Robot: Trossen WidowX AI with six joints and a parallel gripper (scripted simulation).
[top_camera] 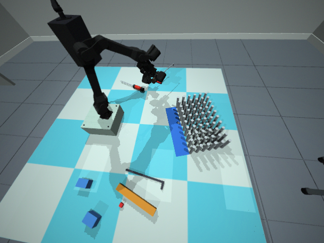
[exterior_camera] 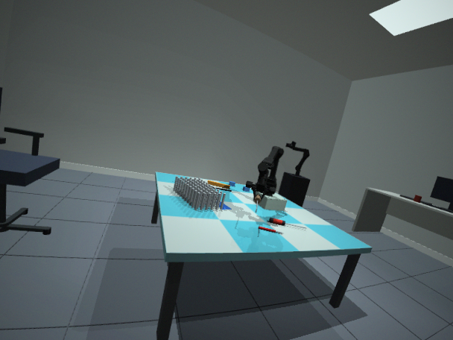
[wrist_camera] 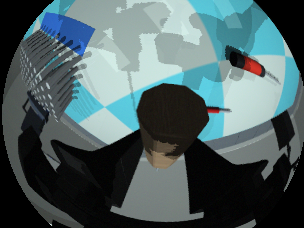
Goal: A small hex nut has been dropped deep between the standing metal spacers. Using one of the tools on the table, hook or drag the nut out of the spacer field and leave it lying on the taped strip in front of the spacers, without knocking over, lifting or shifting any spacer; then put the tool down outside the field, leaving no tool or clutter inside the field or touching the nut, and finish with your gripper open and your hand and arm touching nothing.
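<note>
Right now the wooden-handled tool is 40 mm ahead of my gripper tip and 90 mm to the left of it. Round my gripper tip: blue taped strip (220 mm ahead, 290 mm to the right, 130 mm below); then orange flat bar (110 mm ahead, 730 mm to the right, 120 mm below); then small red screwdriver (100 mm behind, 130 mm to the left, 130 mm below).
</note>
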